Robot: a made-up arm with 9 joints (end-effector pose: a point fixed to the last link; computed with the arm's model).
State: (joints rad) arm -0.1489 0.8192 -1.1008 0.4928 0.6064 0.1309 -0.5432 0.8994 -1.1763
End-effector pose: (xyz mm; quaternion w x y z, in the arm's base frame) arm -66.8 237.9 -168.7 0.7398 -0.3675 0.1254 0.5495
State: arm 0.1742 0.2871 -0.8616 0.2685 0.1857 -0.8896 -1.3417 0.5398 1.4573
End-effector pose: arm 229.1 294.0 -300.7 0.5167 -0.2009 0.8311 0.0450
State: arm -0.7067 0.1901 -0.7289 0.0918 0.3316 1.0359 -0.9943 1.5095 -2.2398
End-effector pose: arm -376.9 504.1 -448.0 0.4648 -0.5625 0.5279 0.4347
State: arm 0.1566 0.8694 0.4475 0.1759 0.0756 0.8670 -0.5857 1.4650 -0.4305
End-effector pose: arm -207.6 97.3 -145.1 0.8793 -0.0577 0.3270 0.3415
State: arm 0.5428 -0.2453 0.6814 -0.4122 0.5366 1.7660 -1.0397 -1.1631 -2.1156
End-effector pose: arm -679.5 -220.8 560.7 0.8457 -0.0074 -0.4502 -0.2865
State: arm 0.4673 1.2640 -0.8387 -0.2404 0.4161 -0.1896 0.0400 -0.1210 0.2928
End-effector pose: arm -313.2 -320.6 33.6 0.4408 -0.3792 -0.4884 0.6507
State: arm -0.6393 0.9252 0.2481 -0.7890 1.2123 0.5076 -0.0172 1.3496 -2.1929
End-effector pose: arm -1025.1 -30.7 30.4 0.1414 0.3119 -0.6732 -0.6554
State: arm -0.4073 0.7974 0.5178 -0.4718 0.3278 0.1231 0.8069 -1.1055 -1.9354
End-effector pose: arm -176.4 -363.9 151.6 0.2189 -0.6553 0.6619 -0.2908
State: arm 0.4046 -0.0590 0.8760 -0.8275 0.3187 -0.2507 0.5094 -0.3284 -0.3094
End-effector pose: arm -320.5 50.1 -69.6 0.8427 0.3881 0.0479 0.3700
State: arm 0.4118 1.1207 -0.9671 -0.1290 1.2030 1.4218 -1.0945 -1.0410 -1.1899
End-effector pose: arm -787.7 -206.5 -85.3 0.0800 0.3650 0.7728 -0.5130
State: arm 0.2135 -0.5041 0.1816 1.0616 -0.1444 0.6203 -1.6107 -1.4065 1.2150
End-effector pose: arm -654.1 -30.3 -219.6 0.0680 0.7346 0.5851 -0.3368
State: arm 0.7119 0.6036 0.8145 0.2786 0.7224 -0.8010 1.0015 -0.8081 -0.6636
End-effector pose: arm -300.6 29.9 -290.9 0.7415 -0.0751 0.6528 0.1355
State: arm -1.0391 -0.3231 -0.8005 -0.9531 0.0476 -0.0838 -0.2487 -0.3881 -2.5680
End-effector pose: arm 19.1 241.8 -194.4 0.6642 0.4050 0.6158 0.1247
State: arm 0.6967 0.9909 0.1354 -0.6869 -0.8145 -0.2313 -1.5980 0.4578 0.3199
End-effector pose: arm -200.6 22.7 -246.7 0.1428 0.2606 0.9414 -0.1592
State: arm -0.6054 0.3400 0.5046 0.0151 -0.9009 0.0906 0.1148 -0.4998 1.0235
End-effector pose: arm -666.1 476.2 358.6 0.7977 -0.5580 -0.0202 0.2279
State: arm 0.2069 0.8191 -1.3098 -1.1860 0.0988 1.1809 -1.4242 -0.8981 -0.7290
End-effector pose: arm -270.0 -540.1 -201.6 0.1993 -0.2532 0.9202 -0.2221
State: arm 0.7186 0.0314 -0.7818 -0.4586 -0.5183 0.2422 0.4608 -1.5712 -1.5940
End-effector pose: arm -329.5 -244.4 -209.2 0.7532 0.2253 -0.0553 -0.6156
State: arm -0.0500 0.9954 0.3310 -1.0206 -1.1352 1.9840 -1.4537 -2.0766 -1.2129
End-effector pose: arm -663.1 724.5 61.8 0.0626 -0.6025 -0.7385 -0.2960
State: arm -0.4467 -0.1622 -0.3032 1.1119 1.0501 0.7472 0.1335 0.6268 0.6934
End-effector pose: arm -466.5 -220.0 273.9 0.8809 0.2546 0.0547 0.3953
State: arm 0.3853 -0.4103 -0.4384 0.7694 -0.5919 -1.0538 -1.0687 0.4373 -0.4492
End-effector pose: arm -168.0 161.9 -245.0 0.3733 0.2396 -0.8238 -0.3530
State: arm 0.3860 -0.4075 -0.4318 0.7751 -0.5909 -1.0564 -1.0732 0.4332 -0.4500
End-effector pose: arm -170.5 161.5 -246.7 0.3763 0.2358 -0.8227 -0.3548
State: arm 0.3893 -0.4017 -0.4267 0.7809 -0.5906 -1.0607 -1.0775 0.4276 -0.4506
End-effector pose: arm -171.4 160.7 -249.1 0.3770 0.2318 -0.8229 -0.3564
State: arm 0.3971 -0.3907 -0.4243 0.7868 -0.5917 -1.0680 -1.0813 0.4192 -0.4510
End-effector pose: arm -169.5 159.3 -253.1 0.3734 0.2274 -0.8251 -0.3578
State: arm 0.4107 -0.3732 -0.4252 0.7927 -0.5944 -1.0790 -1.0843 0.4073 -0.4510
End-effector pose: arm -163.8 157.1 -258.8 0.3643 0.2229 -0.8299 -0.3589
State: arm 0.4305 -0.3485 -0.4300 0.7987 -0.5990 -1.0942 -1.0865 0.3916 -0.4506
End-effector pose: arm -153.7 153.9 -266.4 0.3491 0.2184 -0.8373 -0.3596
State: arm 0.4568 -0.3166 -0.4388 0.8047 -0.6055 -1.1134 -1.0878 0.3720 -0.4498
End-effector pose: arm -138.6 149.5 -275.2 0.3272 0.2142 -0.8472 -0.3597
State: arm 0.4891 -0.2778 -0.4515 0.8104 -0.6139 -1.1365 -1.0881 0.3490 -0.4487
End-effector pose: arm -118.4 143.4 -284.6 0.2988 0.2108 -0.8588 -0.3587
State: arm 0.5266 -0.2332 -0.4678 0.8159 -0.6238 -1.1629 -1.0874 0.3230 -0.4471
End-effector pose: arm -93.1 135.8 -293.5 0.2644 0.2086 -0.8715 -0.3565
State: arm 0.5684 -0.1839 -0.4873 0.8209 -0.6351 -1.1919 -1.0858 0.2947 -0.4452
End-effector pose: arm -63.0 126.4 -300.7 0.2246 0.2081 -0.8843 -0.3526
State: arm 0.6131 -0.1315 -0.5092 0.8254 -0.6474 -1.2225 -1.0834 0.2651 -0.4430
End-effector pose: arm -29.4 115.2 -304.8 0.1810 0.2093 -0.8962 -0.3467
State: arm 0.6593 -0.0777 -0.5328 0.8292 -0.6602 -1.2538 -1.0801 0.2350 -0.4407
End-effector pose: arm 6.5 102.5 -305.1 0.1353 0.2126 -0.9065 -0.3387
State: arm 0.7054 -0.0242 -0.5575 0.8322 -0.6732 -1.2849 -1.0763 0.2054 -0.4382
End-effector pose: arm 43.0 88.8 -301.0 0.0890 0.2175 -0.9148 -0.3286
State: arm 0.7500 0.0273 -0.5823 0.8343 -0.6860 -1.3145 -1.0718 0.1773 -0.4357
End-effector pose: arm 78.3 74.5 -292.7 0.0441 0.2237 -0.9207 -0.3167
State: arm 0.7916 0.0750 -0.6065 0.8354 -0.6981 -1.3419 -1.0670 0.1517 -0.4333
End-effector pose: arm 110.8 60.6 -280.9 0.0023 0.2308 -0.9245 -0.3034
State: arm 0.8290 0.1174 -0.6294 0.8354 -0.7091 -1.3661 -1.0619 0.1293 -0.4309
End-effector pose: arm 139.3 47.7 -266.8 0.0351 -0.2382 0.9264 0.2895
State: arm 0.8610 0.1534 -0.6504 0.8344 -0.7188 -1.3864 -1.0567 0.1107 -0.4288
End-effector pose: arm 162.9 36.6 -251.9 0.0670 -0.2454 0.9269 0.2759
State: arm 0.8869 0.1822 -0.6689 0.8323 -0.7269 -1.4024 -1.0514 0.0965 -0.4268
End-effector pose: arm 181.5 27.6 -237.6 0.0928 -0.2520 0.9266 0.2633
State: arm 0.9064 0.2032 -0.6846 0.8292 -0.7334 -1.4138 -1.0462 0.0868 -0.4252
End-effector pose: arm 195.0 21.0 -224.9 0.1123 -0.2579 0.9259 0.2523
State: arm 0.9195 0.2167 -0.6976 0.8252 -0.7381 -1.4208 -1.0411 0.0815 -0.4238
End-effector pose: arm 204.1 16.9 -214.7 0.1259 -0.2629 0.9251 0.2433
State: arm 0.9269 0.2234 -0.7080 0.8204 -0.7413 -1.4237 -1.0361 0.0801 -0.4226
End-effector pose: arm 209.4 15.1 -207.2 0.1342 -0.2670 0.9245 0.2364
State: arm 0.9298 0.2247 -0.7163 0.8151 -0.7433 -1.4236 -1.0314 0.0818 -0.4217
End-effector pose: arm 211.8 15.1 -201.9 0.1385 -0.2705 0.9242 0.2313
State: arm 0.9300 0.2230 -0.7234 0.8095 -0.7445 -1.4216 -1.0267 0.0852 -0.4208
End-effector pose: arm 212.7 16.0 -198.0 0.1404 -0.2736 0.9240 0.2272
